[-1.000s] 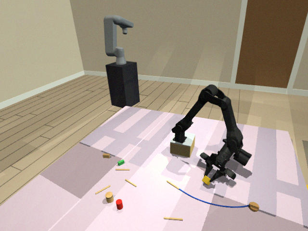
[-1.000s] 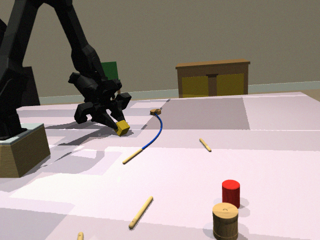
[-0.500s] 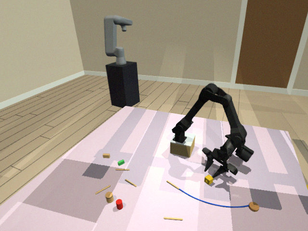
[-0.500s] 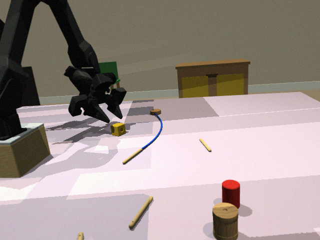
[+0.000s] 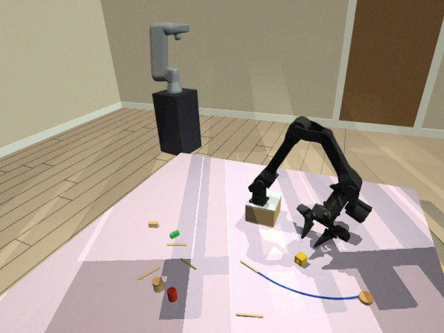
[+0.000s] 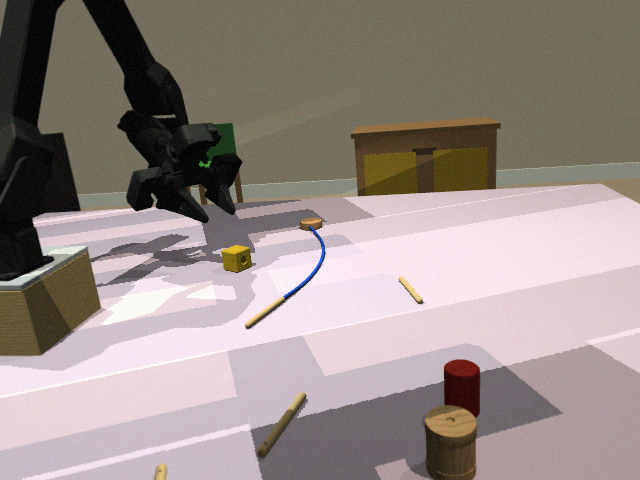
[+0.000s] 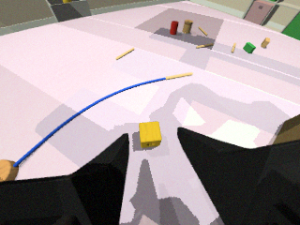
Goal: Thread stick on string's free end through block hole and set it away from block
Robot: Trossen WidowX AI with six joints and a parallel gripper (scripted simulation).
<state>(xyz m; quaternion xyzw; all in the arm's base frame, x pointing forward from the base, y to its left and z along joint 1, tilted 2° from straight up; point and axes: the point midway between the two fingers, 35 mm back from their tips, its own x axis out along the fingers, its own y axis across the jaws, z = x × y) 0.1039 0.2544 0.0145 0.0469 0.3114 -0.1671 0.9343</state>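
My gripper tip is now 6 cm above the yellow block, 2 cm short of it and 1 cm to the left of it. Round my gripper tip: red cylinder (36 cm ahead, 29 cm to the right, 6 cm below); round wooden button (20 cm to the left, 7 cm below, 6 cm ahead); thin wooden stick (14 cm to the right, 13 cm ahead, 7 cm below).
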